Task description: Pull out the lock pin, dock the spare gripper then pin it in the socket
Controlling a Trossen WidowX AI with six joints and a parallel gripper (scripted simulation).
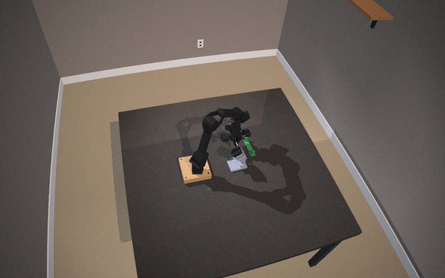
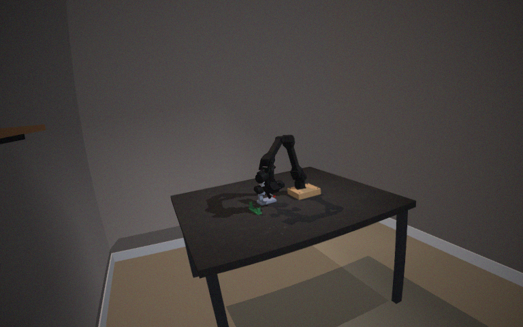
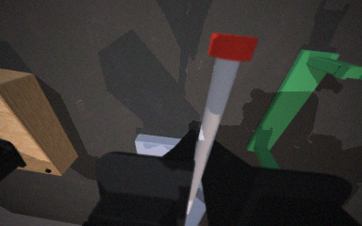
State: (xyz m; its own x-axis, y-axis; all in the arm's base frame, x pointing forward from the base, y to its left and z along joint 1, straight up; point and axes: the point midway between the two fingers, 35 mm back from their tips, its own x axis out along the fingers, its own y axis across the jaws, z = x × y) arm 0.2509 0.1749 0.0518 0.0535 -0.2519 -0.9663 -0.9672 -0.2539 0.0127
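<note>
My gripper tip is 11 cm to the left of the grey mount, 1 cm short of it and 1 cm above it. Round my gripper tip: green strip (10 cm ahead, 3 cm to the left, 3 cm below); spare gripper (11 cm to the right, 6 cm above).
</note>
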